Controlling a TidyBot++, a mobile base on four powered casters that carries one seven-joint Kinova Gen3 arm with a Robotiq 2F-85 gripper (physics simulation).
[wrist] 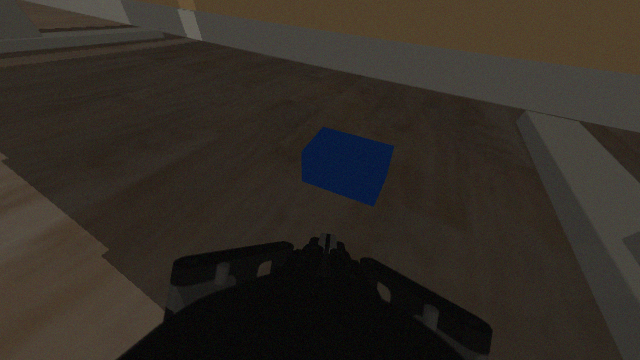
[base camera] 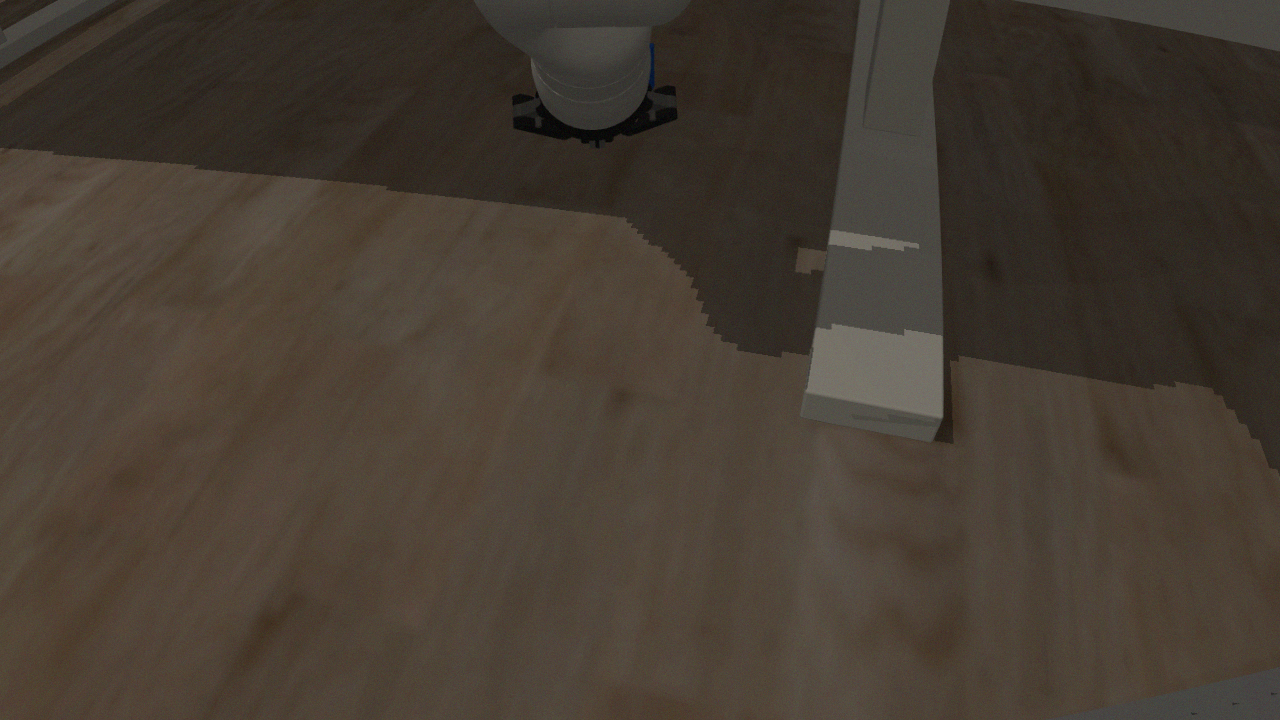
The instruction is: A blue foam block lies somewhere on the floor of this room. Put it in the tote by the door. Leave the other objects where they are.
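Places are measured from the arm's base along level axes (x down, y back, z left), in millimetres.
Pixels of known places: gripper, fingertip midpoint: [wrist: 326,245].
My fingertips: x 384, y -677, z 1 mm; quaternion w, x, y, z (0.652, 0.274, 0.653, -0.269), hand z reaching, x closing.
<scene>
Ahead of a thing's pixels: the offset from my fingertips to its middle. "*": to the spot under its first point.
The blue foam block @[dz -9, dx -10, dy -101 mm] [wrist: 346,167] lies on the floor in the wrist view, beyond the fingertips and apart from them. In the base camera view a thin blue edge of the block [base camera: 652,64] shows beside the arm's end; the rest is hidden behind the arm. My gripper [wrist: 326,245] is shut with its fingertips together and nothing between them. In the base camera view its fingertips are hidden below the wrist. The tote by the door does not show in either view.
A pale beam [base camera: 881,286] [wrist: 580,165] lies on the floor to the right of the block. A grey baseboard [wrist: 350,57] runs along the tan wall [wrist: 425,25] behind the block. Another pale strip @[* dz +832, dx +8, dy -513 mm] [base camera: 53,34] [wrist: 85,39] shows at the upper left.
</scene>
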